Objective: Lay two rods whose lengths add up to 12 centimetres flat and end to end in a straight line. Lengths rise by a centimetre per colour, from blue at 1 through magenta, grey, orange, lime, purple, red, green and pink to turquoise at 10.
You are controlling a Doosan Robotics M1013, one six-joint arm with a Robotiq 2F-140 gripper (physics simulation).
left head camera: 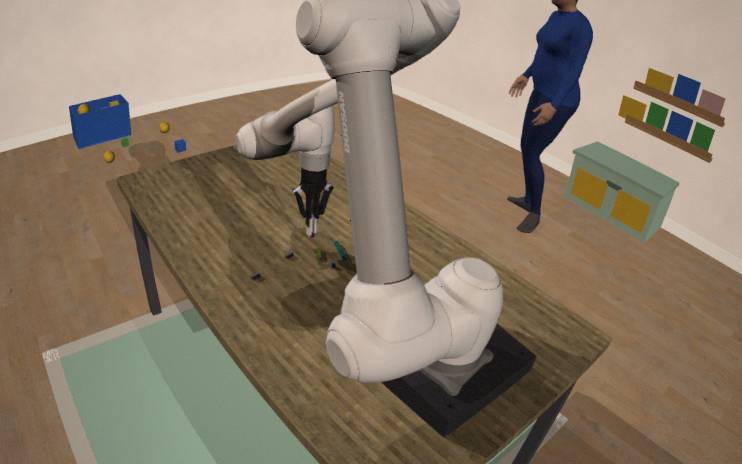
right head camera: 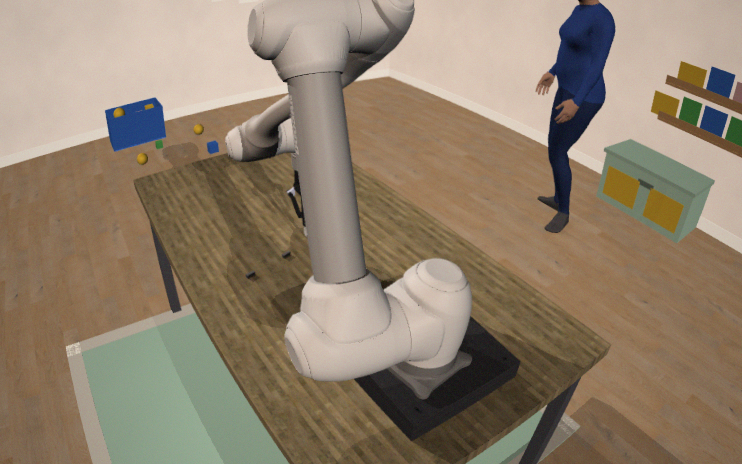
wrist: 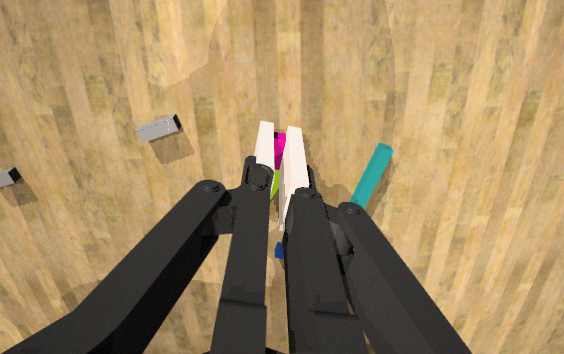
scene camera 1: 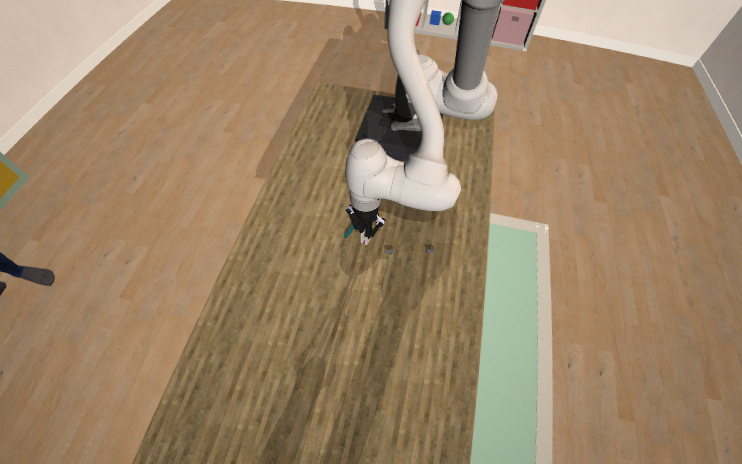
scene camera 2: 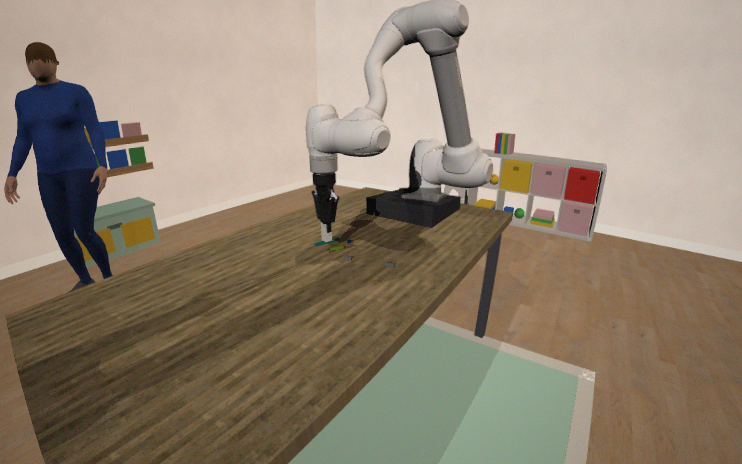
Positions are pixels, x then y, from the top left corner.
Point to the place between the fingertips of the gripper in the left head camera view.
At 311,234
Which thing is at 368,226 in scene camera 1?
The gripper.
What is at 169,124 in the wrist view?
A grey rod.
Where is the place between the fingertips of the gripper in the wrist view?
At 276,145
